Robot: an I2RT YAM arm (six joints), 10 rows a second.
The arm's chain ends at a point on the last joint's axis. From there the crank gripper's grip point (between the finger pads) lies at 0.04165 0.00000 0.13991 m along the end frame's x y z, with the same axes.
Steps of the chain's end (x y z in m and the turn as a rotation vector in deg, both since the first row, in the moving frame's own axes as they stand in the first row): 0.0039, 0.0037, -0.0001, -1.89, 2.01, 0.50; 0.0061, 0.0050, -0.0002, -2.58, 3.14, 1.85; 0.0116, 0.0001, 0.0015, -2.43, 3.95, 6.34; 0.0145, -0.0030, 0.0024, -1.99, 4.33, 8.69; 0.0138, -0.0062, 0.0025, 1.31, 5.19, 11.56; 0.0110, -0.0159, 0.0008, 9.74, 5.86, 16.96
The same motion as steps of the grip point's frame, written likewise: 0.0088, 0.0087, -0.0017, -1.89, 2.01, 0.50; 0.0136, 0.0127, -0.0029, -2.58, 3.14, 1.85; 0.0205, 0.0111, -0.0019, -2.43, 3.95, 6.34; 0.0241, 0.0089, -0.0013, -1.99, 4.33, 8.69; 0.0257, 0.0003, -0.0018, 1.31, 5.19, 11.56; 0.0265, -0.0247, -0.0051, 9.74, 5.86, 16.96
